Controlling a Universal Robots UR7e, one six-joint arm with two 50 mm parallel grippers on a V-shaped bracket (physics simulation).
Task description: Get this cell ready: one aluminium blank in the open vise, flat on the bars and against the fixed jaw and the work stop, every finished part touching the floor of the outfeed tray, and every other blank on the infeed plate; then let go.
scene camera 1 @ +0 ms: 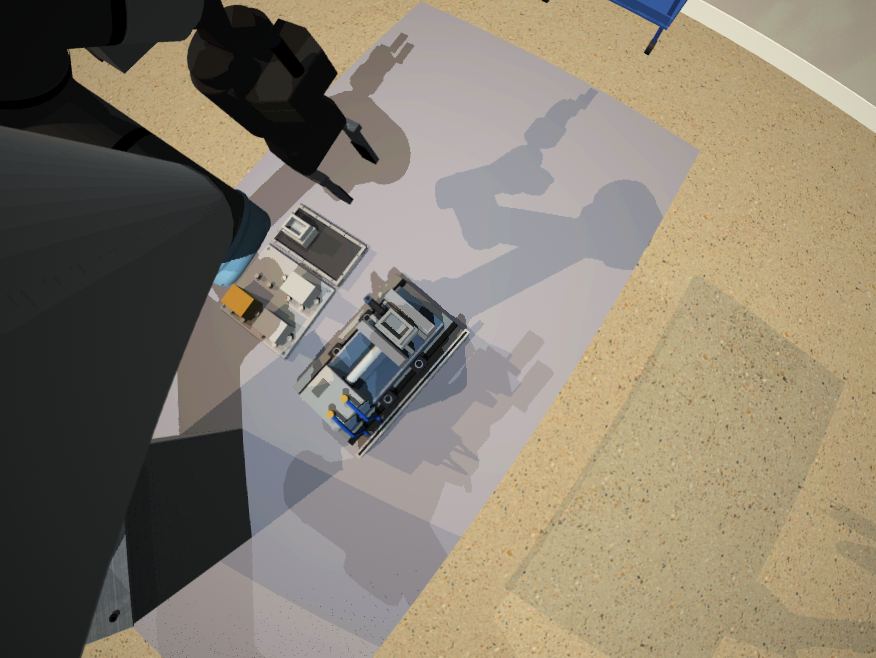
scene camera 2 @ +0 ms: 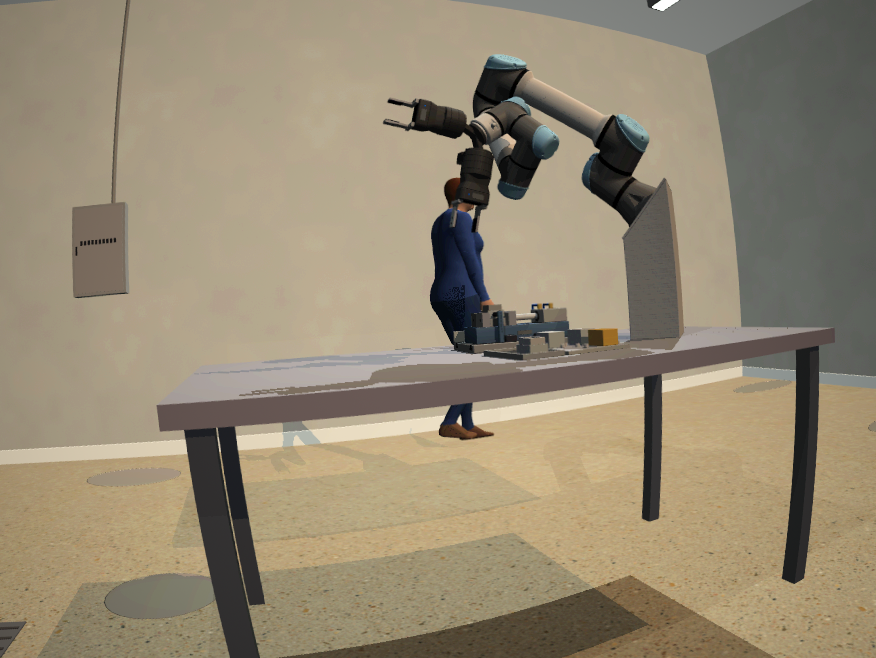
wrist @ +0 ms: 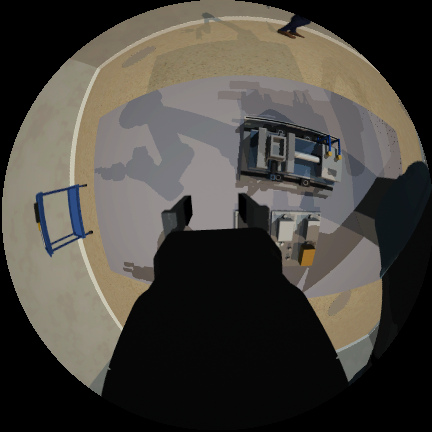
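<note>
My gripper is open and empty, pointing down high above the table beyond the outfeed tray. The outfeed tray holds one hollow grey finished part. Fingers hide most of the tray in the wrist view. In the vise a hollow part stands between the jaws; its jaw contact is unclear. The infeed plate carries two light aluminium blanks and an orange block.
The bracket's other gripper points sideways, its fingers apart. Two blue-handled fittings stand at the vise's end. The robot pedestal stands on the table near the vise. A blue cart and a person are beyond the table.
</note>
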